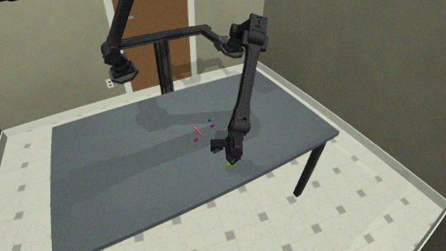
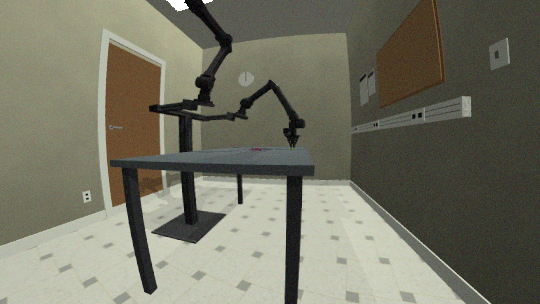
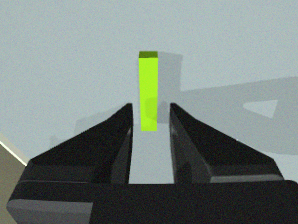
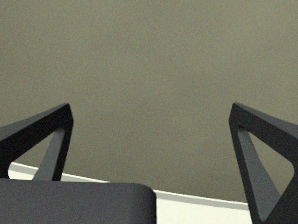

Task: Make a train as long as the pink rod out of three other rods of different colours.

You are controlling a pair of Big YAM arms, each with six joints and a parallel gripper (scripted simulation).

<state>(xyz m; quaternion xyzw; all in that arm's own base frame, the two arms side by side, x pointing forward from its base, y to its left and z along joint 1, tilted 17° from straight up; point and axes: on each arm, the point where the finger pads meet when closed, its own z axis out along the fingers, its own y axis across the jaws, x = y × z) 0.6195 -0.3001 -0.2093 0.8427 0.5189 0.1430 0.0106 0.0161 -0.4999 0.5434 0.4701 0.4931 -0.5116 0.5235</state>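
The lime rod is 10 mm to the right of my left hand and 20 mm below it. From my left hand the other things lie so: pink rod (300 mm behind, 60 mm to the right, 20 mm below).
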